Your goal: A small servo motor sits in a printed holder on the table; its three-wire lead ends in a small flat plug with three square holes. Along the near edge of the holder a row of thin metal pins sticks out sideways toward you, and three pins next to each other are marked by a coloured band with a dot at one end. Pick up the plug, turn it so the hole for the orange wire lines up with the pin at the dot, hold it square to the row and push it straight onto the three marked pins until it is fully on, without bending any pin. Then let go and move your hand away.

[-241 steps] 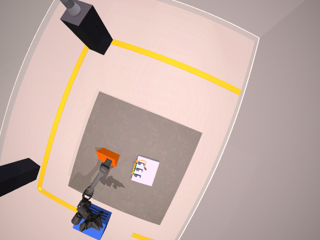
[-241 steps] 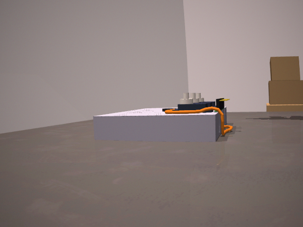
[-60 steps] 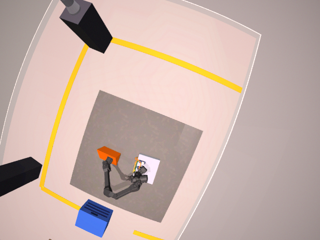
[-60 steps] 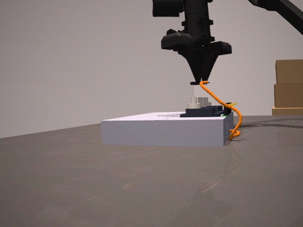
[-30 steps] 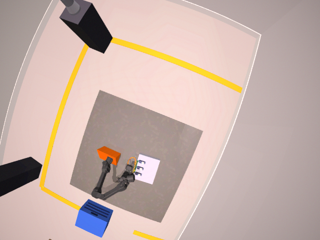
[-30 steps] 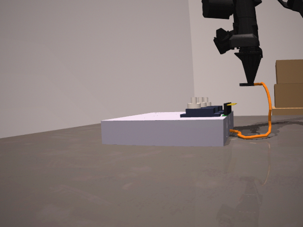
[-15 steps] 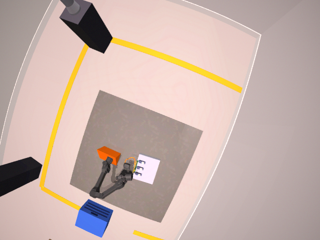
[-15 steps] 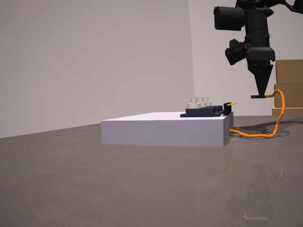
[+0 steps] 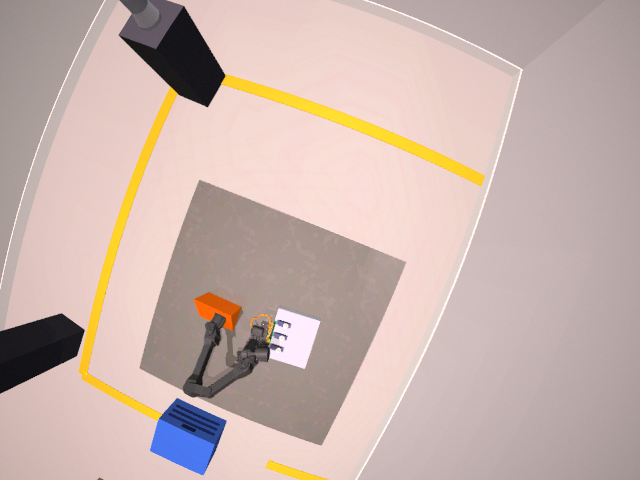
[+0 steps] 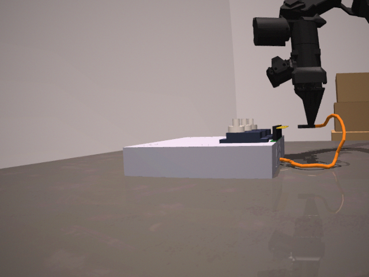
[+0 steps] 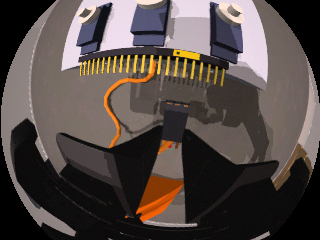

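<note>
The yellow band is 6 cm ahead of my gripper tip and 1 cm to the left of it. Also, from my gripper tip: printed holder 21 cm ahead, 7 cm to the left, 5 cm below.
</note>
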